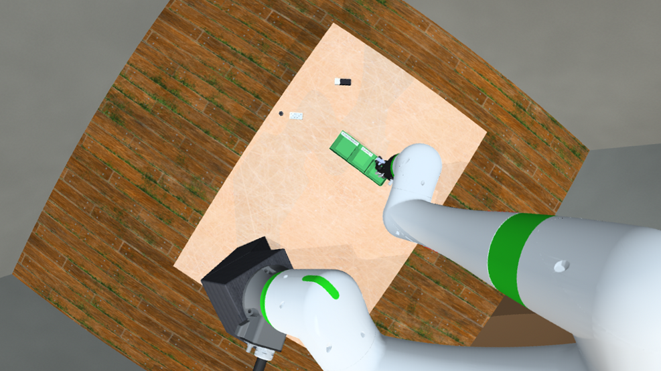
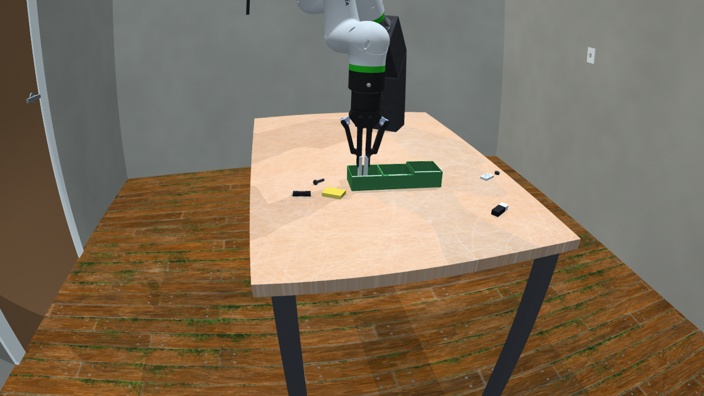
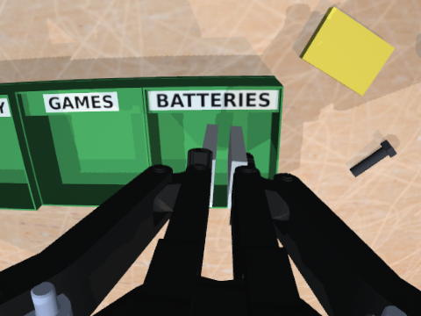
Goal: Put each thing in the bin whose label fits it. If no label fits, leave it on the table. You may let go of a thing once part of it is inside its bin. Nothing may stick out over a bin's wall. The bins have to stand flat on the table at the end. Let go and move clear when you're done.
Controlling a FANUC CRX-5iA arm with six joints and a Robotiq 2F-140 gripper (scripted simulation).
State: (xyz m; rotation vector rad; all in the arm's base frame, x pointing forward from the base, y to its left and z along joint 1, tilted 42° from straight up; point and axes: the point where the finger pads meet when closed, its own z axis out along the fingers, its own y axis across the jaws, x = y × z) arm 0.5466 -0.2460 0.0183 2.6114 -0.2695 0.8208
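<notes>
Right now the green three-part bin is 90 mm to the left of my hand, 30 mm below it and 30 mm ahead of it. Round my hand: black bolt: 110 mm to the right, 50 mm behind, 40 mm below; yellow pad: 100 mm to the right, 50 mm below, 40 mm ahead; black battery: 180 mm to the right, 40 mm below, 10 mm ahead.
</notes>
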